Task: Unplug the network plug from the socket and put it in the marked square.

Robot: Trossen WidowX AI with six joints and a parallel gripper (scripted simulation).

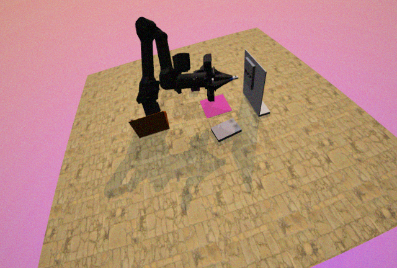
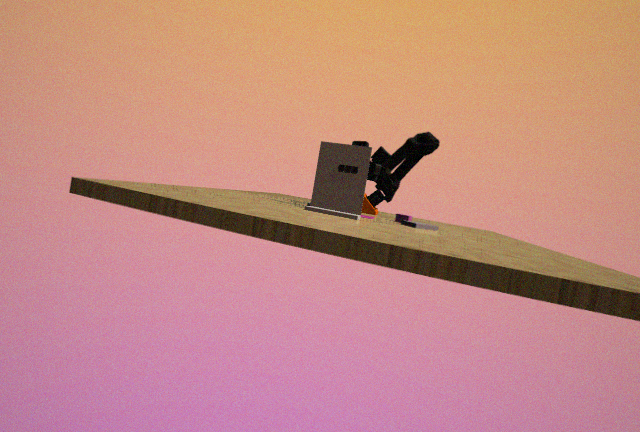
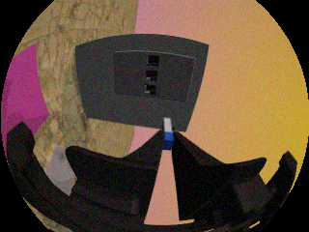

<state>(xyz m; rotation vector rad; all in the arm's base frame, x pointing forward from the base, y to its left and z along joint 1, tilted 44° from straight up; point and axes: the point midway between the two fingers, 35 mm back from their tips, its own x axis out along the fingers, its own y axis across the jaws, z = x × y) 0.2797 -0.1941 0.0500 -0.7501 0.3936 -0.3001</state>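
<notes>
Right now the magenta marked square is 50 mm behind my gripper tip, 70 mm to the left of it and 180 mm below it. From my gripper tip the other things lie so: grey upright panel (100 mm ahead, 80 mm below); then network plug (10 mm ahead).
</notes>
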